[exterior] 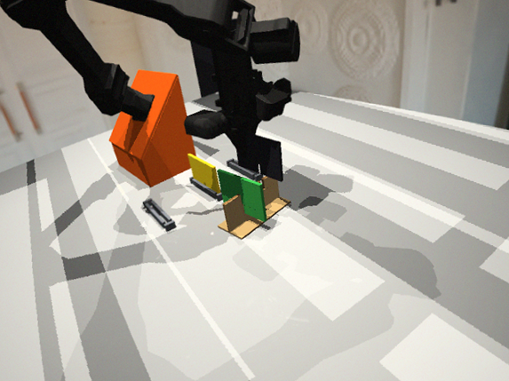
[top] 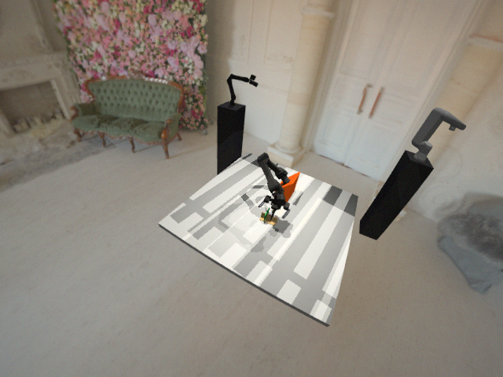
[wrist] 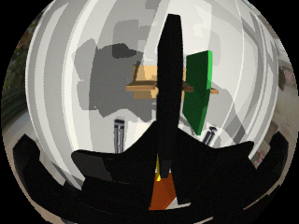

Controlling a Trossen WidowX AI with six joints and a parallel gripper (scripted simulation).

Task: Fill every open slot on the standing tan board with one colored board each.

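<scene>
Now: the tan board 30 mm ahead of my gripper tip, 20 mm to the right of it and 70 mm below it. Round my gripper tip: yellow board (120 mm behind, 20 mm to the right, 70 mm below); then green board (30 mm ahead, 50 mm to the right, 50 mm below); then black board (30 mm ahead).
</scene>
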